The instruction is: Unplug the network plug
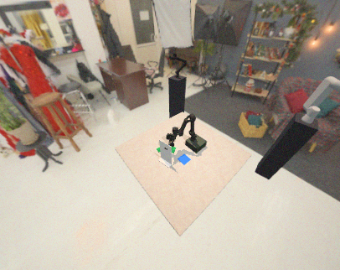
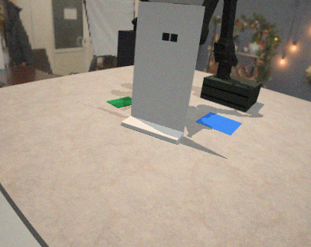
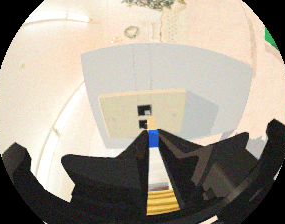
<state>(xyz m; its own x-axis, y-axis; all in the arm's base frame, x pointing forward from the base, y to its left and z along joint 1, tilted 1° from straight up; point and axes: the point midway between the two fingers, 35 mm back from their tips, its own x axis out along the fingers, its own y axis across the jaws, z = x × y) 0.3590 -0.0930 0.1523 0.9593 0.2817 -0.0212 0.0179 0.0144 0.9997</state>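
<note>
Now: the blue square 25 cm below my gripper tip, 15 cm to the left of it and 11 cm behind it. The rest, counted from my gripper tip: blue plug: right at my gripper tip; grey upright panel: 10 cm below, 6 cm ahead, 1 cm to the left.
</note>
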